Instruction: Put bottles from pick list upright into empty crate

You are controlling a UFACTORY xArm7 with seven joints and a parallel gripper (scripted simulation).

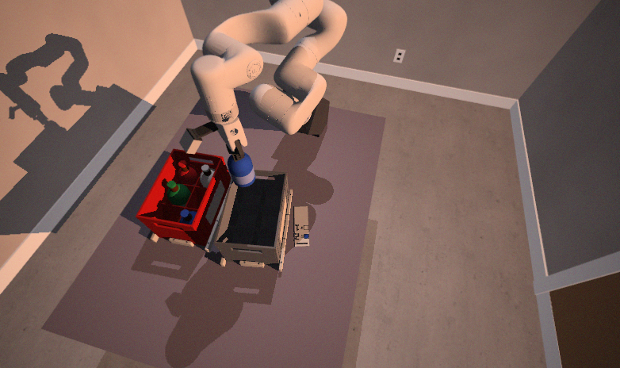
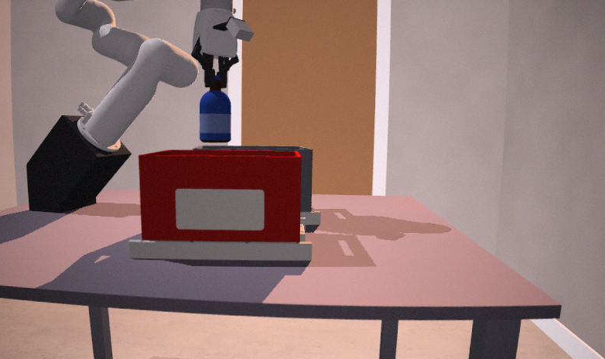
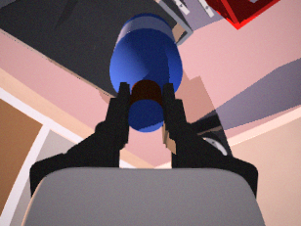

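Right now my hand is 25 cm above the grey crate, 9 cm short of it and 4 cm to the right of it. Round my hand: red bottle 25 cm below, 23 cm to the right, 6 cm behind; then white bottle 25 cm below, 15 cm to the right, 5 cm behind; then red crate 25 cm below, 20 cm to the right, 3 cm ahead.
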